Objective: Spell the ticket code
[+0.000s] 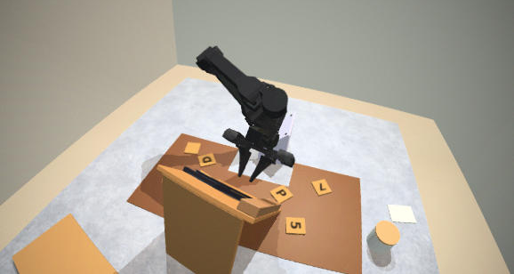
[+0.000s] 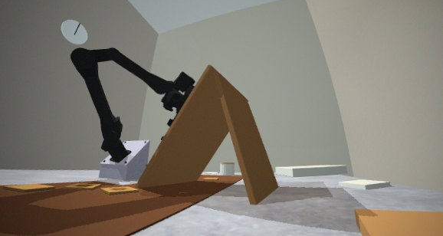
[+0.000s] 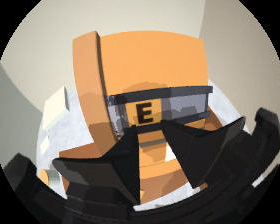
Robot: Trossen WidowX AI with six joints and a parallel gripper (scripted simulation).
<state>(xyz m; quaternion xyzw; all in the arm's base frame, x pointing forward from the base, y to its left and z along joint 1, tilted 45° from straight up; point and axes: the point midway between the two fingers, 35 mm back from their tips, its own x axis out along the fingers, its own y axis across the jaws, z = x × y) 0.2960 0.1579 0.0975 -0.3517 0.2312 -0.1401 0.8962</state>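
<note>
Right now my gripper tip is 30 mm short of the letter tile, 10 mm to the left of it and 30 mm above it. From my gripper tip the other things lie so: lidded jar: 90 mm behind, 430 mm to the left, 170 mm below; white ticket: 30 mm behind, 80 mm to the right, 110 mm below; brown mat: 140 mm behind, 20 mm to the right, 200 mm below.
</note>
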